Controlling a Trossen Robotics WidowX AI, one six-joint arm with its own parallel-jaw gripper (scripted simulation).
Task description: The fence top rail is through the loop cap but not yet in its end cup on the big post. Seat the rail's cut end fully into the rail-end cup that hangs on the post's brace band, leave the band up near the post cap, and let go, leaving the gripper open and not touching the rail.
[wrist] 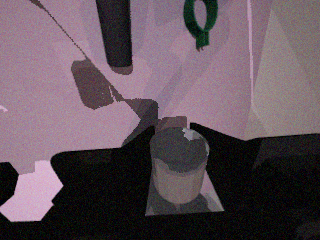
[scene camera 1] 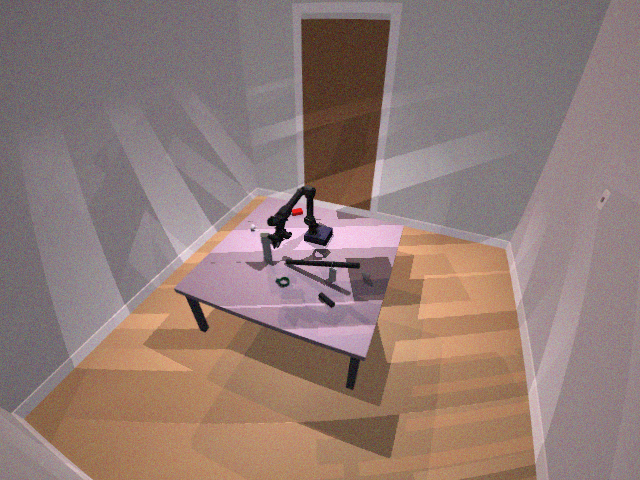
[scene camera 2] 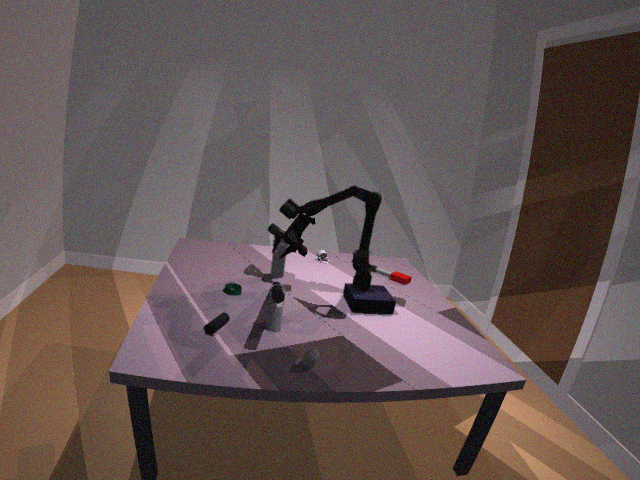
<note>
In view: my gripper [scene camera 2: 275, 255].
My gripper is seen too in the wrist view [wrist: 172, 128].
</note>
